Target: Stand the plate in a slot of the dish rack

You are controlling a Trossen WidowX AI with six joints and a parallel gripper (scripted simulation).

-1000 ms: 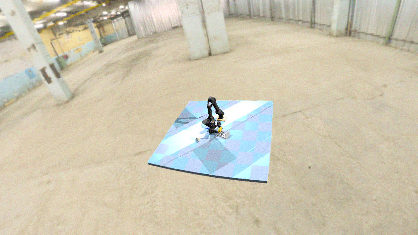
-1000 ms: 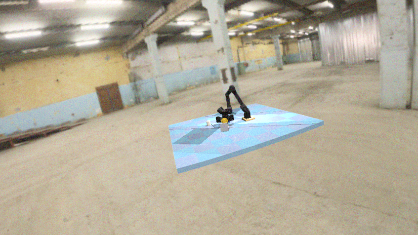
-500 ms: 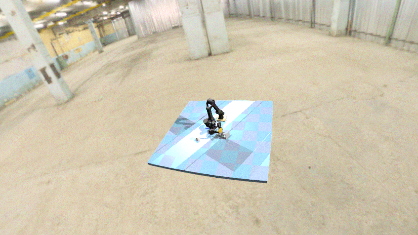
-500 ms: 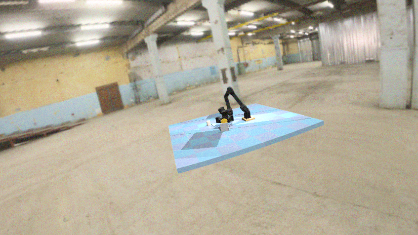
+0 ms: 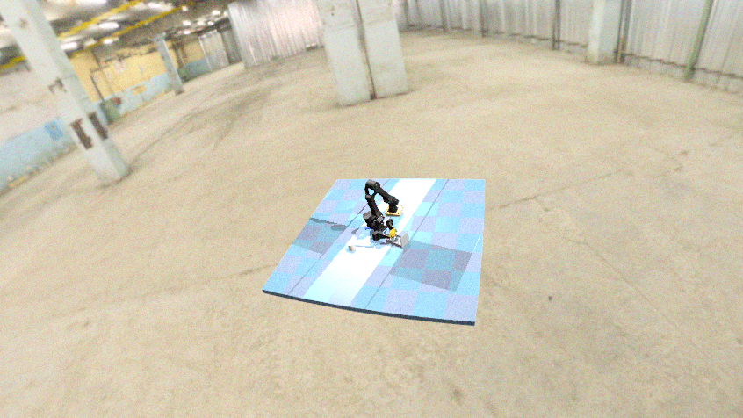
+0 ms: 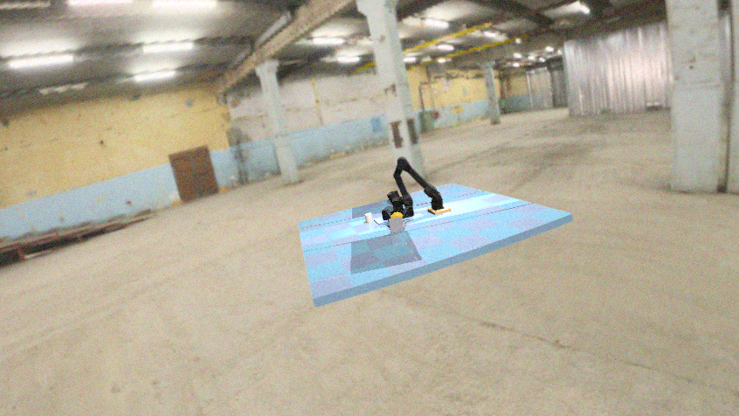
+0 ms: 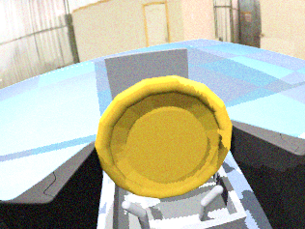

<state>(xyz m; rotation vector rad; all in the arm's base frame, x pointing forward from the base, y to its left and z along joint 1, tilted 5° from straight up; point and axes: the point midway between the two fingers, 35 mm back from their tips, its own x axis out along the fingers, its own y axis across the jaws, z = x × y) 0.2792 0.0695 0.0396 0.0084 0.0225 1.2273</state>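
Now: gripper tip 10 mm to the left of the plate. Also, from my gripper tip: white cup (120 mm ahead, 250 mm to the right, 30 mm below); then dish rack (10 mm ahead, 20 mm to the left, 30 mm below); then blue spoon (90 mm behind, 190 mm to the right, 50 mm below).
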